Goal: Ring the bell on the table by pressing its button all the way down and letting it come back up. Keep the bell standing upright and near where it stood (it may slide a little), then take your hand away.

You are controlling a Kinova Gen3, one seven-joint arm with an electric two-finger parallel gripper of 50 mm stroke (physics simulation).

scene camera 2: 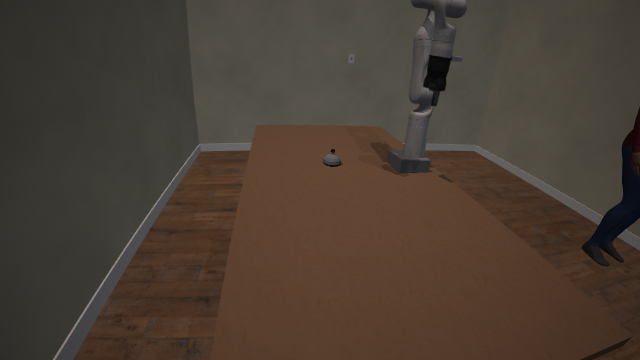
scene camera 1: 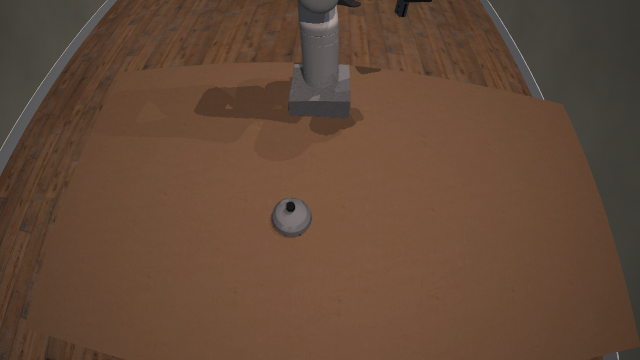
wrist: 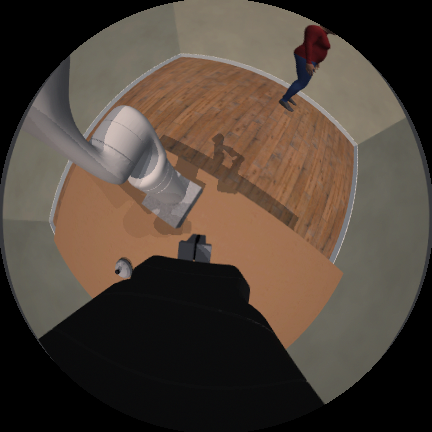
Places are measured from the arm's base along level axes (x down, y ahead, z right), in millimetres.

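Where they show: gripper, fingertip midpoint: (scene camera 2: 433, 105) (scene camera 1: 399, 14) (wrist: 197, 242); arm's base at its link origin: (scene camera 2: 412, 154) (scene camera 1: 321, 77) (wrist: 171, 190).
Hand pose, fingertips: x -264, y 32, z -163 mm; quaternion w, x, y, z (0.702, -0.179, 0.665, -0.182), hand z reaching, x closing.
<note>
Each offset is from my fingertips to the top centre of the thing. Level surfaces: height alone.
The bell {dx +257, dy +347, dz +179 mm} (scene camera 1: 292, 220) (scene camera 2: 332, 160) (wrist: 125, 268) is a grey dome standing upright on the brown table {dx +323 mm} (scene camera 1: 450, 225) (scene camera 2: 350, 250) (wrist: 265, 225). Its black button {dx +257, dy +347, dz +179 mm} (scene camera 1: 290, 206) (scene camera 2: 333, 150) (wrist: 117, 271) stands up from the top. My gripper (scene camera 1: 401, 10) (scene camera 2: 435, 103) (wrist: 197, 242) is shut and empty. In scene camera 2 it points down, high above the table and well away from the bell, on the arm base's side. Scene camera 1 cuts off most of it at the top edge. In the wrist view the bell is left of the fingers.
The arm's grey base block (scene camera 1: 320, 107) (scene camera 2: 414, 166) (wrist: 177, 215) stands at the table's far edge in scene camera 1, behind the bell. A person in a red top and blue trousers (scene camera 2: 627, 190) (wrist: 302, 72) stands on the wooden floor beyond the base's side of the table.
</note>
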